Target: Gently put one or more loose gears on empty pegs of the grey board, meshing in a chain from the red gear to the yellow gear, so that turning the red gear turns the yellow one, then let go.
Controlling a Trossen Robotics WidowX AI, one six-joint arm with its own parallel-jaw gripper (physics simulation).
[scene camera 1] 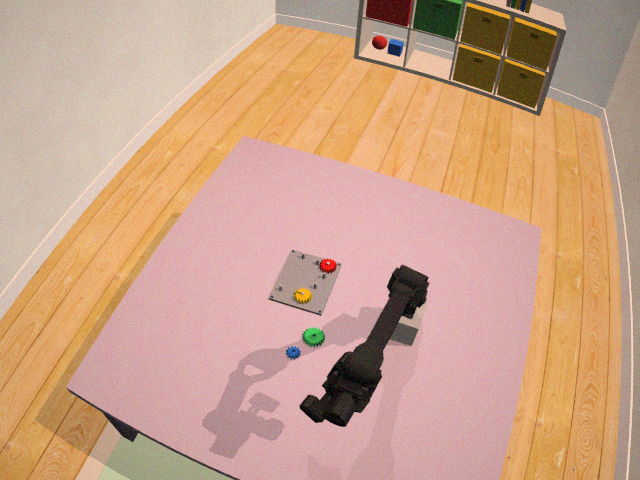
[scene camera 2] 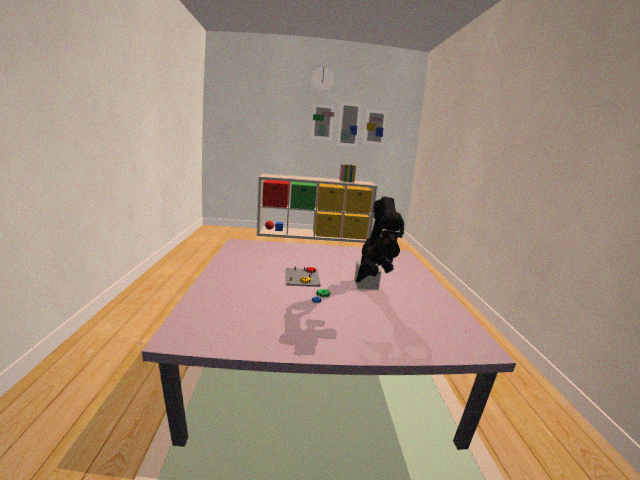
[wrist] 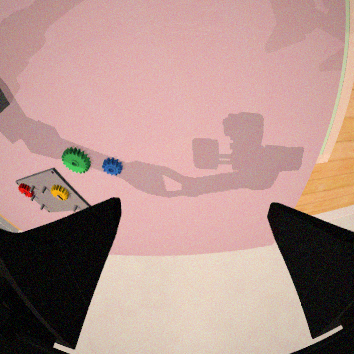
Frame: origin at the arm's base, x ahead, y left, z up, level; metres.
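Seen in the pictures: gripper, fingertip midpoint: [scene camera 1: 317,390] [scene camera 2: 357,277] [wrist: 198,208].
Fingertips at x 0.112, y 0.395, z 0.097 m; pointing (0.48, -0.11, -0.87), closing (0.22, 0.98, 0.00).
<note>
Offsets run from my fingertips to a thing's top centre. Level surfaces: height alone.
The grey board @[dx +0.213, dy -0.433, dz -0.172 m] [scene camera 1: 297,276] [scene camera 2: 294,283] [wrist: 40,175] lies flat on the pink table and carries several thin pegs. The red gear @[dx +0.172, dy -0.511, dz -0.177 m] [scene camera 1: 327,265] [scene camera 2: 310,269] [wrist: 25,190] is on one corner peg. The yellow gear @[dx +0.196, dy -0.369, dz -0.177 m] [scene camera 1: 302,296] [scene camera 2: 305,280] [wrist: 60,192] is near the opposite edge. The loose green gear @[dx +0.108, dy -0.251, dz -0.185 m] [scene camera 1: 313,336] [scene camera 2: 323,292] [wrist: 76,160] lies flat on the table, apart from the board. The smaller loose blue gear @[dx +0.140, dy -0.175, dz -0.185 m] [scene camera 1: 293,352] [scene camera 2: 316,299] [wrist: 112,166] lies beside it, not touching. My gripper [wrist: 198,208] is wide open and empty, raised above the table away from the gears; its fingertips are hard to see in the scene views.
The arm [scene camera 1: 379,330] [scene camera 2: 385,240] rises from a grey base block [scene camera 1: 405,331] [scene camera 2: 368,281] right of the board. Its shadow falls across the table @[dz -0.203 m] [scene camera 1: 439,232] [scene camera 2: 248,320] and around both loose gears. A cube shelf [scene camera 1: 357,31] [scene camera 2: 258,206] stands against the far wall.
</note>
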